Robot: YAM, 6 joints.
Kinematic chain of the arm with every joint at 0, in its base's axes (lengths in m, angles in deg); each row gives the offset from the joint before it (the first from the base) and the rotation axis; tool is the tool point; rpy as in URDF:
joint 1: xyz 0 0 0.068 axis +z
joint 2: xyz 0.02 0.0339 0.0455 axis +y
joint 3: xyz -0.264 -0.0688 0 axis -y
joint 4: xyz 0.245 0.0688 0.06 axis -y
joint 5: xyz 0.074 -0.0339 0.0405 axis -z
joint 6: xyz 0.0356 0 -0.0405 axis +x
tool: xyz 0 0 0 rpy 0 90 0
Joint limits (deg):
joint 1: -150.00..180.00
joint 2: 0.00..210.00
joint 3: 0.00..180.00
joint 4: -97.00..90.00
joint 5: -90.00..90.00
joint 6: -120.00..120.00
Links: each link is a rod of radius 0.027 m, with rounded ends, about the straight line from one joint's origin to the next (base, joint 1, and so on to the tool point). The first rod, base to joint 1, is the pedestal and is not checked.
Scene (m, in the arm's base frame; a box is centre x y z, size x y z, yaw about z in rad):
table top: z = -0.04
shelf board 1: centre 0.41 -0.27 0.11 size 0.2 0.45 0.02 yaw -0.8
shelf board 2: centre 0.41 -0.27 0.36 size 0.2 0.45 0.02 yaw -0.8
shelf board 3: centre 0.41 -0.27 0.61 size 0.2 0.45 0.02 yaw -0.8
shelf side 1: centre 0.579 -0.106 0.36 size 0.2 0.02 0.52 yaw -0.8
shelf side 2: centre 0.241 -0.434 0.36 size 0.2 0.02 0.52 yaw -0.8
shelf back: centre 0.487 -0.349 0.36 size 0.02 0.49 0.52 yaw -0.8
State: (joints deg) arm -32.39 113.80 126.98 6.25 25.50 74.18
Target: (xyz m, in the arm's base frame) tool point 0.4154 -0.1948 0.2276
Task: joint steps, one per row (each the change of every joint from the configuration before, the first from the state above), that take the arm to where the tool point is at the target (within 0.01 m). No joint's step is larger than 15 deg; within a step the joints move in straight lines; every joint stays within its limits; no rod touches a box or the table.
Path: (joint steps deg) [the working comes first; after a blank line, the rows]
Joints at the target: -23.14 114.66 86.92 -10.08 26.50 74.18
Straight joint move there: touches shelf board 2.

1: 3.01 -12.72 -11.42 -6.67 0.87 0.00
2: 3.00 -12.71 -11.41 -6.68 0.86 0.00
3: 3.01 -12.72 -11.42 -6.67 0.87 0.00
4: 4.65 8.01 -14.88 -5.41 -0.45 0.00
5: 4.65 8.01 -14.89 -5.41 -0.44 0.00
6: -4.54 11.50 11.98 7.26 -0.35 0.00
7: -4.53 11.49 11.98 7.25 -0.36 0.00

